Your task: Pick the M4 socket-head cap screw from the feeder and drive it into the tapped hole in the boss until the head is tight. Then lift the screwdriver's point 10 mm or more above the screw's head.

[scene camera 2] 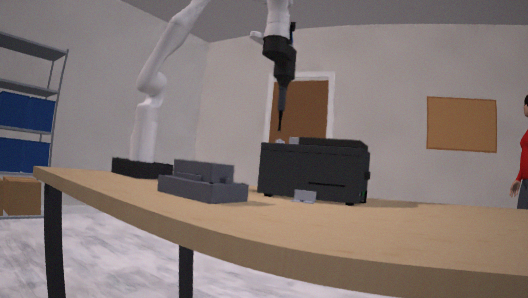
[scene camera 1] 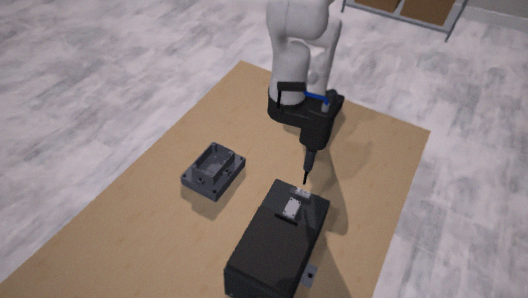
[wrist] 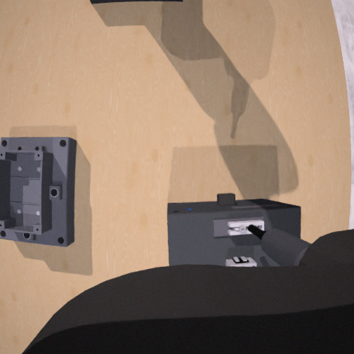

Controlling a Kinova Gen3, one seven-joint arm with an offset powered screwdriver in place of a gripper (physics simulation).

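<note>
The black feeder [scene camera 1: 272,245] [scene camera 2: 312,170] [wrist: 192,240] stands on the table with a small pale pick-up block [scene camera 1: 302,193] [scene camera 2: 280,141] [wrist: 259,224] at one end of its top. My screwdriver [scene camera 1: 304,182] [scene camera 2: 279,129] [wrist: 251,229] points down, its tip a short way above that block and apart from it in the scene views. Its bit looks bare, so I count it as open. A small round shape in the block may be a screw; it is too small to tell. The grey housing [scene camera 1: 200,188] [scene camera 2: 202,191] [wrist: 64,220] lies apart, with a holed boss [wrist: 54,192] on its side.
A white plate [scene camera 1: 291,207] [wrist: 241,262] lies on the feeder top beside the block, near the raised dark cover. A small grey bracket [scene camera 1: 309,275] [scene camera 2: 304,195] stands at the feeder's side. The arm's base [scene camera 2: 141,168] is on the wooden table [scene camera 1: 165,210] [scene camera 2: 150,207] [wrist: 125,90].
</note>
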